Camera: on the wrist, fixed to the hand. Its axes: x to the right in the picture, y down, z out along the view.
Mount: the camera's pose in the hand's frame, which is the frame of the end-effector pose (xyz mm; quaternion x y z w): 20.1 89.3 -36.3 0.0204 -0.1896 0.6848 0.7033
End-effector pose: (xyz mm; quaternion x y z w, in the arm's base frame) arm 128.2 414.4 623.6 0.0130 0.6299 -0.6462 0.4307
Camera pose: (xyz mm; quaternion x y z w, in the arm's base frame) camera 147.6 448.2 533.2 0.3268 0.3393 -0.1748 0.8646
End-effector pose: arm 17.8 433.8 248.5 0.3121 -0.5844 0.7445 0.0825
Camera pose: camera -55.0 435.3 182.2 0.0379 0.6252 -0.5329 0.5690
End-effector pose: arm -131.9 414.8 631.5 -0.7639 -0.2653 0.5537 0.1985
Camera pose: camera -75.9 357.3 574.5 0.6099 -0.3102 -0.6756 0.2743
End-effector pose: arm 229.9 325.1 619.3 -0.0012 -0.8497 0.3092 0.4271
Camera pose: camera 220.1 421.7 603.0 0.5154 0.6715 -0.5275 0.0724
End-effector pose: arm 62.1 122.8 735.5 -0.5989 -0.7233 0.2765 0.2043
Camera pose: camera 148.1 159.7 704.9 0.8599 0.1317 -0.4627 0.1706
